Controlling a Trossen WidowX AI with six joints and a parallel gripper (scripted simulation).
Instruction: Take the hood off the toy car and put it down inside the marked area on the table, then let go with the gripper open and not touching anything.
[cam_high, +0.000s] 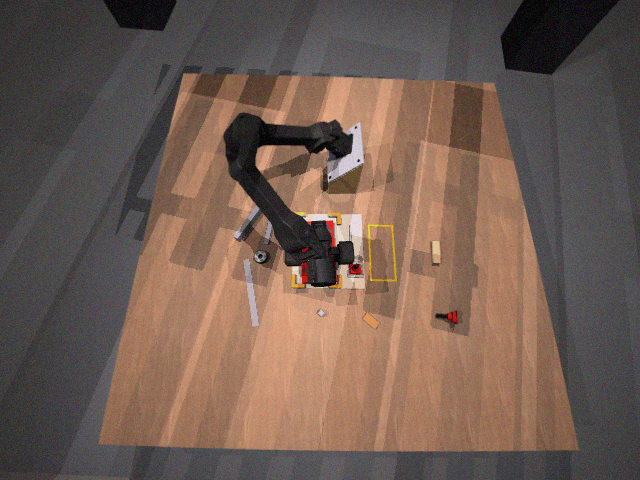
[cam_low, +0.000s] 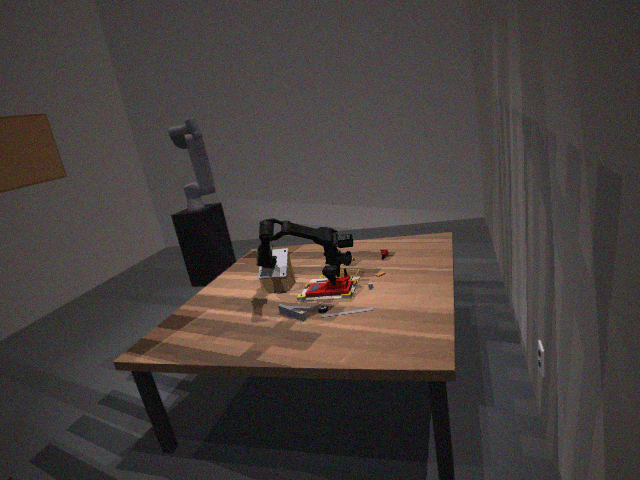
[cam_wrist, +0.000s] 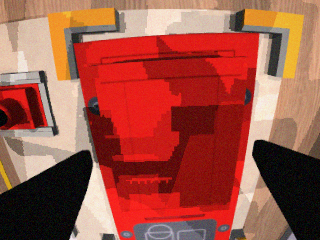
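My gripper tip is 10 mm above the red hood.
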